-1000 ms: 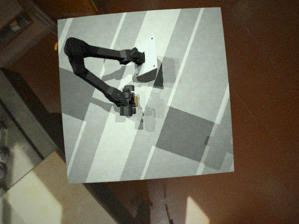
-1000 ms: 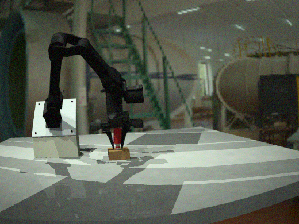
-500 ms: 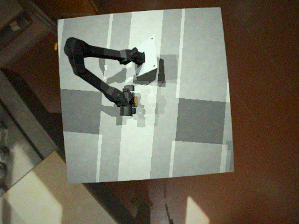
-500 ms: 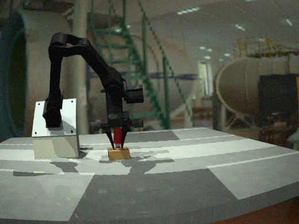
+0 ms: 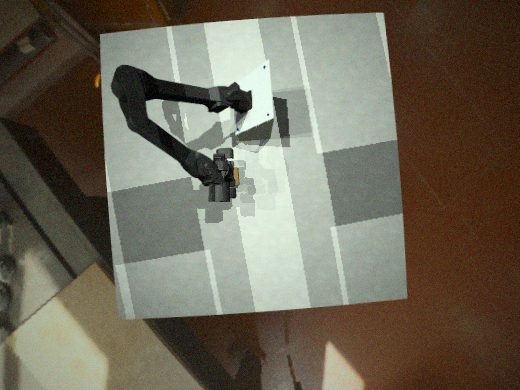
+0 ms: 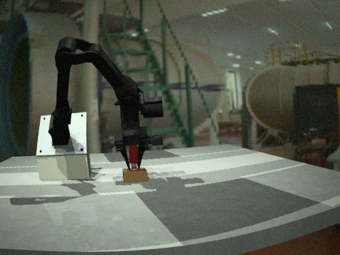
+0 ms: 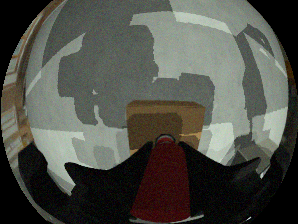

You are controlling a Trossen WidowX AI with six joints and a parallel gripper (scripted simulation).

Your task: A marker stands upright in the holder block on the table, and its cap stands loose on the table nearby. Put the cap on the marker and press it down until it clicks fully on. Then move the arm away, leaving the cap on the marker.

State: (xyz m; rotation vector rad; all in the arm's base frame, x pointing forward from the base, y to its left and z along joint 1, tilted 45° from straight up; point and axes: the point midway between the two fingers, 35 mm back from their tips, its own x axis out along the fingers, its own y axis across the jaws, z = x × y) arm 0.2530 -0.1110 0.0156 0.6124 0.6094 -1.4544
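My gripper tip is now 50 mm below the red cap. Also, from my gripper tip: brown holder block 20 mm below.
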